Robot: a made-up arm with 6 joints.
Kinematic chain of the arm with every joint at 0, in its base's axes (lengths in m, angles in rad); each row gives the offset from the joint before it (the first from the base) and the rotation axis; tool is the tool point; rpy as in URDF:
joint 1: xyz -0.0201 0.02 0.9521 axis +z
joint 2: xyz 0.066 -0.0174 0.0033 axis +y
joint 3: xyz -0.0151 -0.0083 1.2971 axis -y
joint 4: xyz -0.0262 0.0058 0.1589 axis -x
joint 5: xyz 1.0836 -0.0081 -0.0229 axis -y
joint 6: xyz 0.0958 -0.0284 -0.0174 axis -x
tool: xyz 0.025 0.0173 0 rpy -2.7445 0.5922 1.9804
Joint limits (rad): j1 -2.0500..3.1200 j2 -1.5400..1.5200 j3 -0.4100..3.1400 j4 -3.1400..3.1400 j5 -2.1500..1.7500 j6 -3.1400..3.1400
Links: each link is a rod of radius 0.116 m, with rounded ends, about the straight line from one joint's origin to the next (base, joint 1, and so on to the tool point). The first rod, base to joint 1, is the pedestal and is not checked.
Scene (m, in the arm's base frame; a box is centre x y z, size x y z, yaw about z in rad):
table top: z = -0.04
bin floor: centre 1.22 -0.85 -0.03 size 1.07 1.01 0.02 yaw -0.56
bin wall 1: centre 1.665 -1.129 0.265 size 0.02 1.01 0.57 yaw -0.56
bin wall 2: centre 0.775 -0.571 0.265 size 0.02 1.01 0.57 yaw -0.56
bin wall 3: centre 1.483 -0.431 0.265 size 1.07 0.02 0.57 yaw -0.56
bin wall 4: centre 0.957 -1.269 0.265 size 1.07 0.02 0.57 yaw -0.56
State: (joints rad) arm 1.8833 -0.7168 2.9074 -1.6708 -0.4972 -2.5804
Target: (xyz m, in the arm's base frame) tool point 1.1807 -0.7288 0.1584
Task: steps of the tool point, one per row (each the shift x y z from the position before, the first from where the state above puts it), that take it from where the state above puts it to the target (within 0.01 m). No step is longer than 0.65 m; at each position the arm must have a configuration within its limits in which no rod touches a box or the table.
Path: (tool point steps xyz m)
1: 0.2907 0.0794 -0.1267
2: 0.2719 0.1389 -0.1315
3: 0.1775 0.3387 -0.4730
4: -0.0147 0.4013 -0.3922

